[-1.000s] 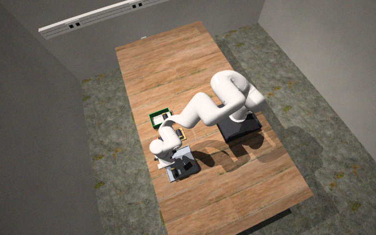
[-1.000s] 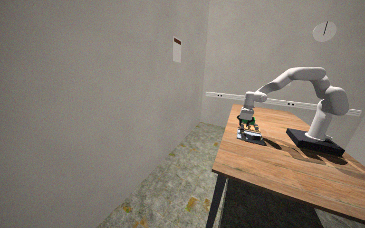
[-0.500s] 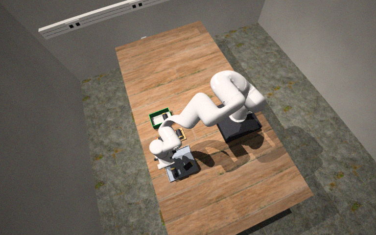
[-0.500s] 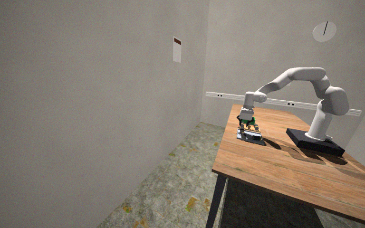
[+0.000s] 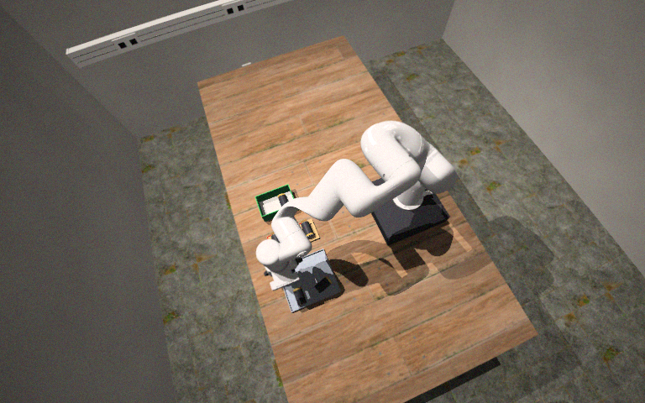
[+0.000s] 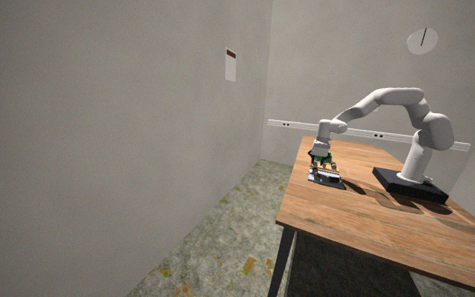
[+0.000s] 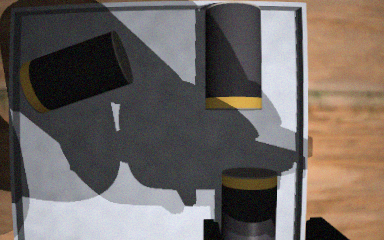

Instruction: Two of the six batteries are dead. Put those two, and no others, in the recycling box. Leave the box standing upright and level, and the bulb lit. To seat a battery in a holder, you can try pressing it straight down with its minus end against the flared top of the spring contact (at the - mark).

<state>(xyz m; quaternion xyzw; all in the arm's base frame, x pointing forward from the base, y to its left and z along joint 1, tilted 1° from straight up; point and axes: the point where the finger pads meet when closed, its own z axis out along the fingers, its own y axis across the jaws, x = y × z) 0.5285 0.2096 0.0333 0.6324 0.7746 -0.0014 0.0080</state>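
My gripper is now 30 cm to the left of the green recycling box, 6 cm above it and 1 cm short of it. Also, from my hand: grey tray (7 cm below, 7 cm behind, 4 cm to the left).
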